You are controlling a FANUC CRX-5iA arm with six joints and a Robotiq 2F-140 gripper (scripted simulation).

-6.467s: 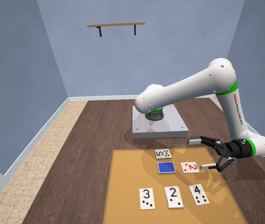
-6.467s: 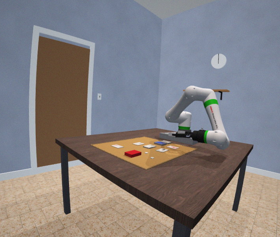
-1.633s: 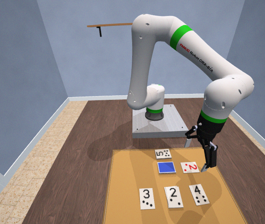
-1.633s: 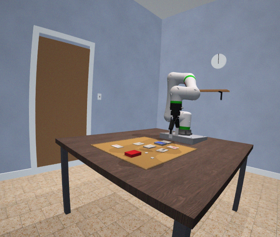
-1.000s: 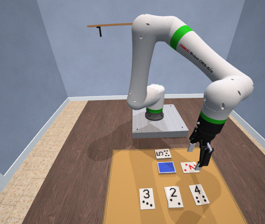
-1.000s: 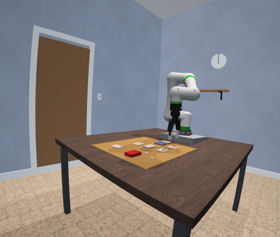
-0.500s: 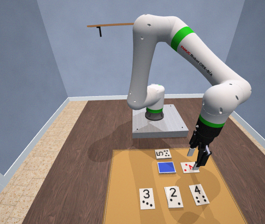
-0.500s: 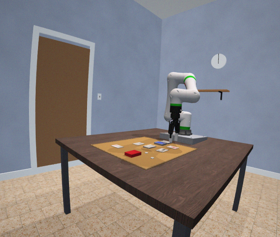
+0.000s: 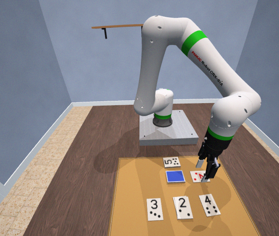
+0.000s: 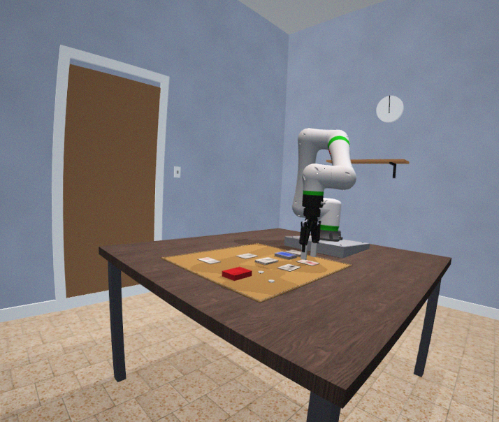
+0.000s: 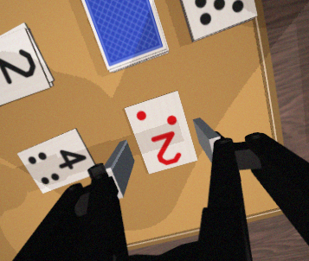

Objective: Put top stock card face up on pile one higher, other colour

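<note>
The card lies 5 cm below my hand. Round my hand: tan card cloth 18 cm ahead, 14 cm to the right, 6 cm below; then red box 39 cm ahead, 6 cm to the right, 4 cm below.
</note>
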